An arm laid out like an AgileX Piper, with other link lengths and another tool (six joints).
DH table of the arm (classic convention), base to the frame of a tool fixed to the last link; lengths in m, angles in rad. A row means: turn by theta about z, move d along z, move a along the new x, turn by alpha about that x. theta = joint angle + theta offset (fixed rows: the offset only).
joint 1: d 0.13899, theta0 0, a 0, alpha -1.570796
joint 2: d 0, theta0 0.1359, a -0.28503, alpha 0
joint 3: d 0, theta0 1.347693, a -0.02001, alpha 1.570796
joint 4: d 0.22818, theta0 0, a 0, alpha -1.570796
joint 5: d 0, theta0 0, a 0, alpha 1.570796
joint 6: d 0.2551, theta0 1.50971, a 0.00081, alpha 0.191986
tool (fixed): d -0.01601, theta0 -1.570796, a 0, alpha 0
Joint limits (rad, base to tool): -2.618..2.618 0..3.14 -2.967..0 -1.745..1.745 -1.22..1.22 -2.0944..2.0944
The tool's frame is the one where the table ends.
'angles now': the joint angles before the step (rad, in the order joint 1, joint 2, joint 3, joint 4, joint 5, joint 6). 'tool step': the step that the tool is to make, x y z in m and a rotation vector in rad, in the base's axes. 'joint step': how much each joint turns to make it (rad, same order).
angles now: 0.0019, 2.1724, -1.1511, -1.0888, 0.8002, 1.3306
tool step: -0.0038, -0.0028, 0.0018, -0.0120, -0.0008, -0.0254
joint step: 0.0008, 0.0001, 0.0002, 0.0019, 0.0218, 0.0175
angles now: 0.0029, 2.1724, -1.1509, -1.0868, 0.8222, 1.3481
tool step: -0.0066, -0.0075, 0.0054, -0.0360, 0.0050, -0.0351
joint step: -0.0002, 0.0001, 0.0008, -0.0103, 0.0460, 0.0257
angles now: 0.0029, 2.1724, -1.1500, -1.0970, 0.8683, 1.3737
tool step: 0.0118, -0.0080, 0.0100, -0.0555, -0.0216, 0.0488
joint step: -0.0010, 0.0000, -0.0001, -0.0947, 0.0050, 0.0336
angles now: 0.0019, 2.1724, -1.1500, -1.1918, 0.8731, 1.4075
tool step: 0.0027, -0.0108, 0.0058, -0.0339, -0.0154, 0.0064
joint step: -0.0165, -0.0001, 0.0048, -0.0583, 0.0059, 0.0311
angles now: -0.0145, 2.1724, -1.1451, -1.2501, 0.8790, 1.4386
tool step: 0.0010, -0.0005, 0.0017, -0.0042, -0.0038, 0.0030
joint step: 0.0001, -0.0024, 0.0002, -0.0065, 0.0010, 0.0027
